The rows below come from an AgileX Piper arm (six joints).
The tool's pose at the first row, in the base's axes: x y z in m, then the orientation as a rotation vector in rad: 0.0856 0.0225 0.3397 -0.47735 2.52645 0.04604
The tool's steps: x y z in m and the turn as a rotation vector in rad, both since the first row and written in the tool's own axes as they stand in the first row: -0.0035 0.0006 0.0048 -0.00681 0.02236 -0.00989; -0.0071 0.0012 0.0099 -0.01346 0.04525 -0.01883; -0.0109 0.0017 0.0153 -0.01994 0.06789 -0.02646; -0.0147 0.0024 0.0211 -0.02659 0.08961 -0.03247; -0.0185 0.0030 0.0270 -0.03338 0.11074 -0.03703; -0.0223 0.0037 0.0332 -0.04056 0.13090 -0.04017; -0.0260 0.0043 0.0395 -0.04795 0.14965 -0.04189; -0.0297 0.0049 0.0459 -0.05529 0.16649 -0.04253; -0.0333 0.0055 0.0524 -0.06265 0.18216 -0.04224; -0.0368 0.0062 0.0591 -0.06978 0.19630 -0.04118; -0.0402 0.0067 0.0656 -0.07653 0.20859 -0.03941
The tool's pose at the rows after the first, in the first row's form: 0.0906 0.0248 0.3375 -0.49566 2.54643 0.04583; 0.0959 0.0273 0.3351 -0.51292 2.56707 0.04565; 0.1015 0.0297 0.3326 -0.52854 2.58772 0.04581; 0.1073 0.0323 0.3297 -0.54213 2.60787 0.04702; 0.1131 0.0349 0.3267 -0.55392 2.62781 0.04912; 0.1191 0.0376 0.3235 -0.56395 2.64720 0.05253; 0.1251 0.0402 0.3201 -0.57206 2.66560 0.05714; 0.1311 0.0429 0.3167 -0.57849 2.68242 0.06260; 0.1371 0.0455 0.3131 -0.58355 2.69835 0.06878; 0.1431 0.0481 0.3093 -0.58728 2.71297 0.07536; 0.1490 0.0506 0.3056 -0.58963 2.72594 0.08219
